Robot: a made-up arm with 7 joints.
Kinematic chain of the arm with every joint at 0, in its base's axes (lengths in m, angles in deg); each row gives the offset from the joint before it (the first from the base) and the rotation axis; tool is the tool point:
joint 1: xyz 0 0.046 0 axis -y
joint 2: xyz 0 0.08 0 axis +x
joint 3: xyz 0 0 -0.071 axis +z
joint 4: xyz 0 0 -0.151 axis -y
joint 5: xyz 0 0 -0.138 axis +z
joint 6: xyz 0 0 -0.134 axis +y
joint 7: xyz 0 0 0 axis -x
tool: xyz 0 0 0
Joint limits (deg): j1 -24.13..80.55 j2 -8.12..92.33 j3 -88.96..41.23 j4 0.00..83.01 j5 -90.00..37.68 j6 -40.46..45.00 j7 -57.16..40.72
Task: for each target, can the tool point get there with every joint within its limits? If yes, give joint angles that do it. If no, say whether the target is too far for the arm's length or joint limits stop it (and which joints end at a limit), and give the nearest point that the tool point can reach.
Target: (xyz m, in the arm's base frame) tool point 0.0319 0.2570 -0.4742
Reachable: yes | joints 0.79 18.25 -43.74 7.40 -64.75 14.50 17.43
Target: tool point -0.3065 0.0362 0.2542
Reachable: no: joint limits stop it (at a limit: joint 1, joint 2, joint 3, joint 4) | nearest point -0.1523 0.3737 0.2312 | short by 0.372 m
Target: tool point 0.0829 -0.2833 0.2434
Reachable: no: joint limits stop it (at a limit: joint 1, joint 2, joint 4) | nearest point 0.2411 -0.1356 0.1066 | short by 0.256 m
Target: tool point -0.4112 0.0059 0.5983
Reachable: no: too far | nearest point -0.1523 0.3737 0.2312 | short by 0.581 m
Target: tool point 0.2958 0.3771 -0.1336
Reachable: yes | joints 26.74 69.48 -36.03 68.05 14.36 5.06 -31.09
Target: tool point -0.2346 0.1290 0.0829
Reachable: no: joint limits stop it (at a limit: joint 1, joint 2, joint 3, joint 4) | nearest point -0.1523 0.3737 0.2312 | short by 0.298 m
